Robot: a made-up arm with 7 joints. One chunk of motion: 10 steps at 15 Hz.
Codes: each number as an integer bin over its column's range. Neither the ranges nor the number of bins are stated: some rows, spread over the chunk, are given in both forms.
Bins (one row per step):
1: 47 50 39 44 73 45 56
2: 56 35 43 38 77 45 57
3: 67 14 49 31 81 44 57
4: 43 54 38 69 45 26 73
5: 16 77 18 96 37 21 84
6: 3 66 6 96 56 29 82
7: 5 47 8 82 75 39 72
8: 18 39 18 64 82 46 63
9: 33 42 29 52 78 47 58
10: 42 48 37 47 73 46 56
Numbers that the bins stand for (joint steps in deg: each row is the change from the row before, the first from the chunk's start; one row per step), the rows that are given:
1: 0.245 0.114 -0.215 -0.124 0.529 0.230 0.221
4: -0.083 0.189 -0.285 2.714 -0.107 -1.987 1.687
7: -3.200 0.058 -2.357 4.190 0.575 -0.470 1.601
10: -0.165 0.077 -0.354 0.216 0.529 0.347 0.221
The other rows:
2: 0.983 -0.166 0.061 -0.806 0.620 0.230 0.307
3: 1.885 -0.558 0.475 -1.600 0.711 0.113 0.307
5: -2.298 0.619 -1.666 5.779 -0.289 -2.570 2.636
6: -3.364 0.413 -2.495 5.779 0.143 -1.637 2.464
8: -2.134 -0.091 -1.666 2.146 0.734 0.347 0.825
9: -0.903 -0.035 -0.906 0.784 0.643 0.463 0.393

